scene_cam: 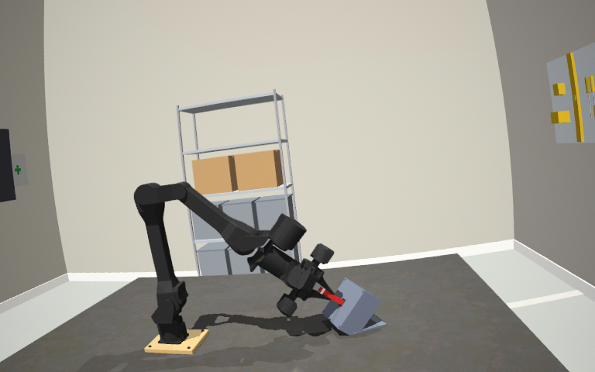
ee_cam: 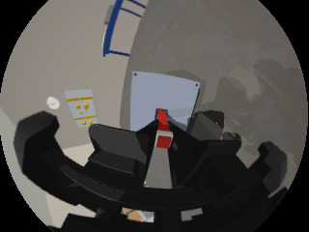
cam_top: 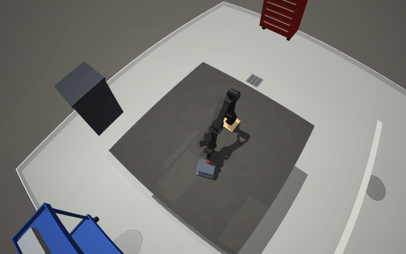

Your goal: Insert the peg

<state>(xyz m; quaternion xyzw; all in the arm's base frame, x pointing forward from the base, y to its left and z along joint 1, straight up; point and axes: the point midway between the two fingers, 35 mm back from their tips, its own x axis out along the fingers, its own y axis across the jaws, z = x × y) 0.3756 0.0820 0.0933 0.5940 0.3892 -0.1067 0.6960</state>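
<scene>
My gripper tip is 4 cm short of the grey sloped panel, 4 cm above it and 2 cm to the right of it. The rest, counted from my gripper tip: red peg: 1 cm behind, 1 cm above.
</scene>
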